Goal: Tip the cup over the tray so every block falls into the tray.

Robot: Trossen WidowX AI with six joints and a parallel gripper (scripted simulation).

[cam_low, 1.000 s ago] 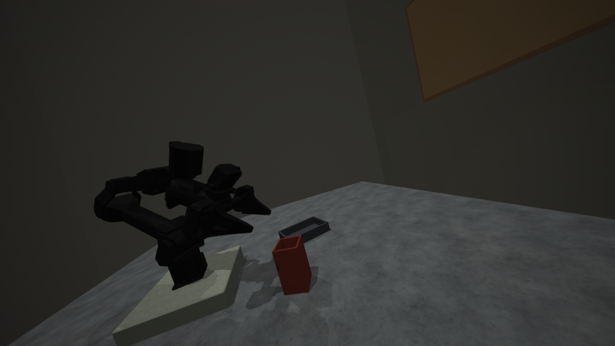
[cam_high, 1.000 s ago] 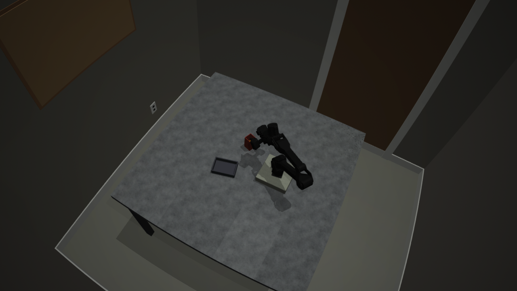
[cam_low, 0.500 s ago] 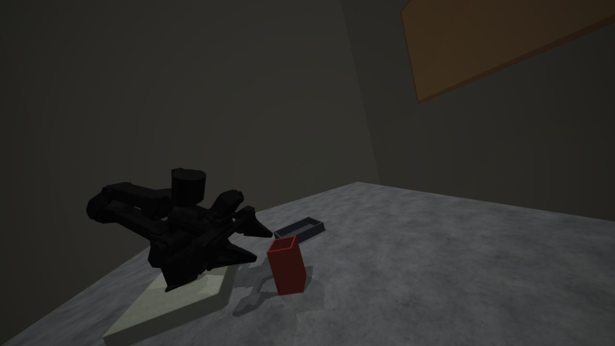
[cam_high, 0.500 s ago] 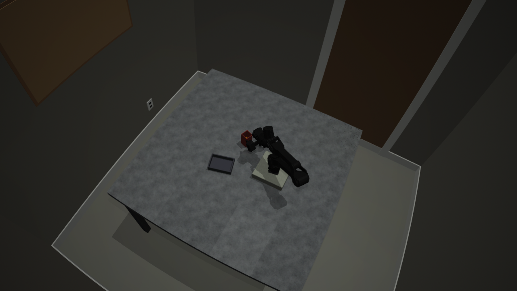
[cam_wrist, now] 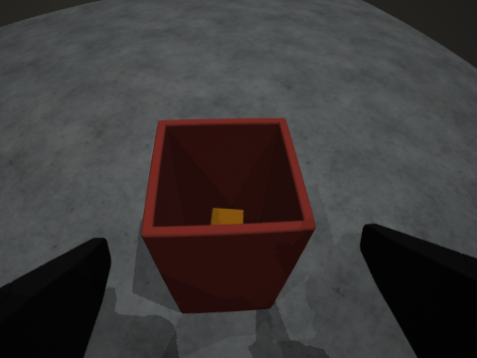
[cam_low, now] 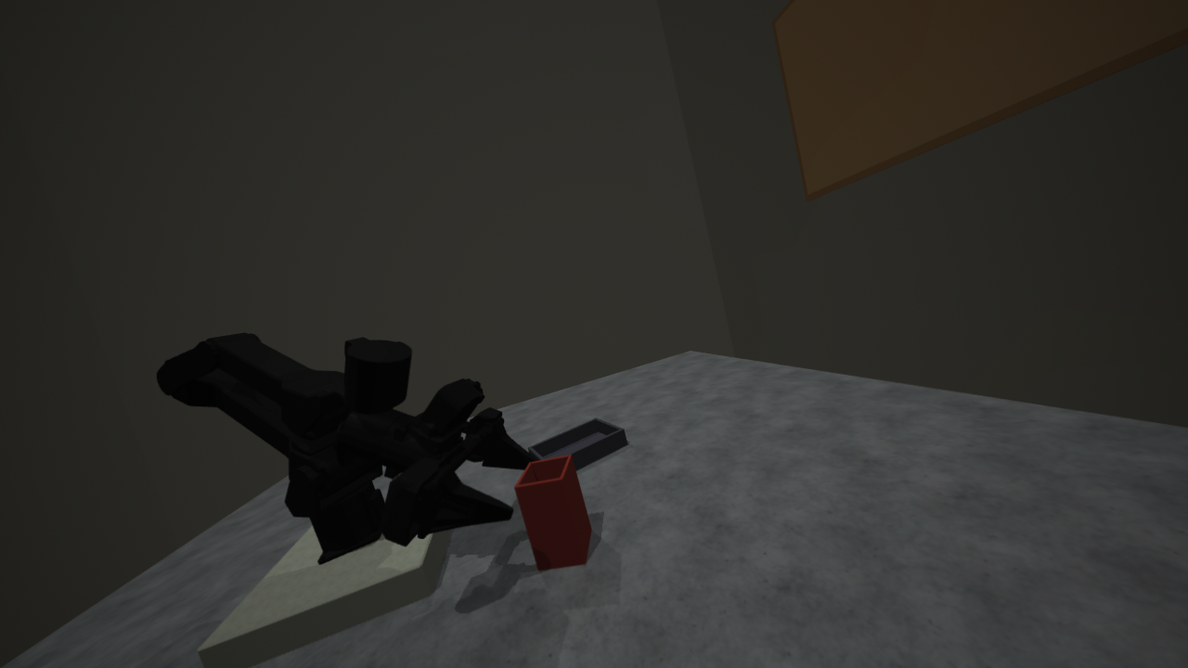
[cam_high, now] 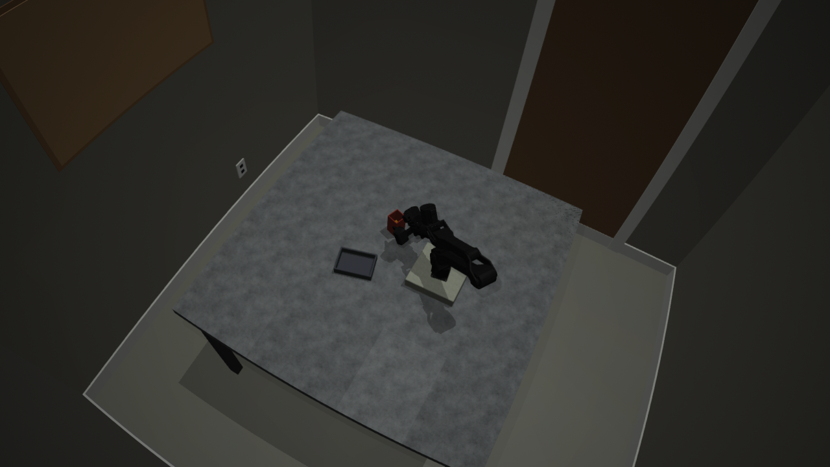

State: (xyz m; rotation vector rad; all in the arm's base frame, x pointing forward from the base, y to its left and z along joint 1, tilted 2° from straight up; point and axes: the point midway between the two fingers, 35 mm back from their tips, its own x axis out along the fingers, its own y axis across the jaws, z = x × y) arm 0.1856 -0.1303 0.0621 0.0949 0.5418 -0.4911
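My gripper tip is 2 cm short of the orange block, 1 cm to the left of it and 4 cm above it. From my gripper tip the other things lie so: red square cup 2 cm ahead, 1 cm to the right, 6 cm below.
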